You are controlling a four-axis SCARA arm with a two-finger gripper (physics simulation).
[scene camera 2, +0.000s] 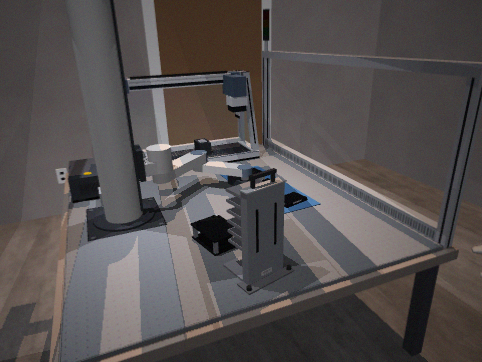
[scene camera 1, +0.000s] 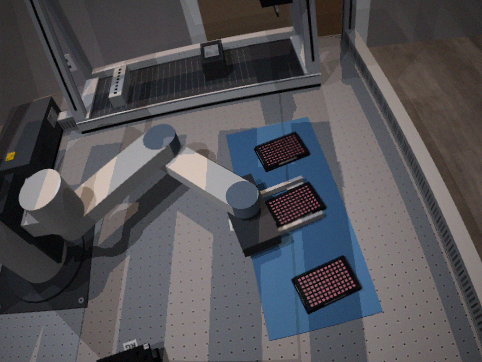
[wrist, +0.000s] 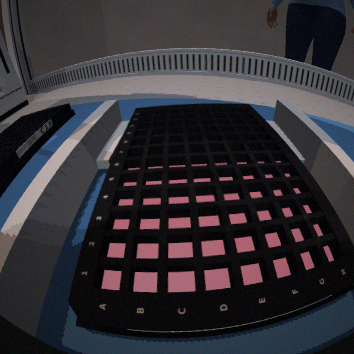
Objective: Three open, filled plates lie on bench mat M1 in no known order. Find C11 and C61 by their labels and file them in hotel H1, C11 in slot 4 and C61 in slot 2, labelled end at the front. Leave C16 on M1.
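Places are measured from the arm's base along level axes (x ahead, y left, z up), in centimetres.
Pixels of known places: gripper, fingertip midpoint: (scene camera 1: 312,195) (wrist: 198,108); arm's base, link origin: (scene camera 2: 125,219) (scene camera 1: 47,260).
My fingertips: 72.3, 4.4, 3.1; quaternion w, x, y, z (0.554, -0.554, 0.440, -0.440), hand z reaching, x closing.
Ahead of a thing's pixels: the offset from my fingertips to its middle, as dx, dy, dz. "*": to the spot under its first point.
My gripper (scene camera 1: 313,197) (wrist: 198,108) is shut on the middle plate @(-4.6, -1.2, -0.8) (scene camera 1: 296,204) (wrist: 180,200), a black plate with pink-filled wells, with one finger along each long side. The plate is level and low at the blue mat M1 (scene camera 1: 320,245); I cannot tell whether it touches it. Its label does not show. The plate nearer the gantry @(-4.6, +16.3, -0.8) (scene camera 1: 282,151) (wrist: 30,140) lies on M1; its small label seems to read C16. The third plate @(-1.6, -22.0, -0.8) (scene camera 1: 326,284) (scene camera 2: 295,200) lies at the other end of M1, label unreadable. Hotel H1 @(-36.6, -62.2, +15.6) (scene camera 2: 265,232) stands upright, its shelves facing left; slot numbers are not readable.
A low black two-level stand (scene camera 2: 215,230) is beside the hotel. A gantry frame (scene camera 1: 200,102) (scene camera 2: 185,82) stands behind the mat, with a black block @(* -18.8, +49.3, +10.1) (scene camera 1: 213,57) inside. A dark box @(* -78.8, +32.8, +9.7) (scene camera 1: 30,135) is near the arm's base. A slotted rail @(* +28.1, +2.6, +0.8) (scene camera 1: 415,165) (wrist: 190,62) runs along the table's edge.
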